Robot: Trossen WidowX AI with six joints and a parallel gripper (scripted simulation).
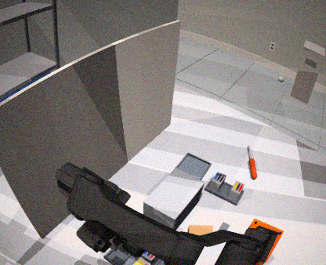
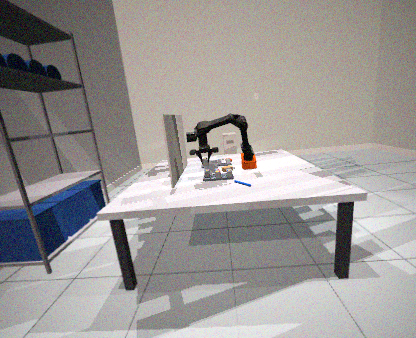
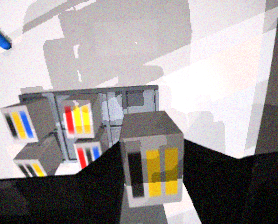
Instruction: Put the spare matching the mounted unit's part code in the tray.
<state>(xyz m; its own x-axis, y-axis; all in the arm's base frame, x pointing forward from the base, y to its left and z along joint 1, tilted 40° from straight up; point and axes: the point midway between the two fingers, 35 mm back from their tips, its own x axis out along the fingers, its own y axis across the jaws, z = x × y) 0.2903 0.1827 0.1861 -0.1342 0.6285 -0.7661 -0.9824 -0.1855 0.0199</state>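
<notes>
Right now my gripper tip is 41 cm to the left of the square grey tray, 11 cm above it and 6 cm short of it. Round my gripper tip: mounted unit (22 cm to the right, 6 cm below); then cardboard box (21 cm to the right, 12 cm behind, 10 cm below); then tall grey panel (24 cm ahead, 20 cm to the right, 11 cm above).
</notes>
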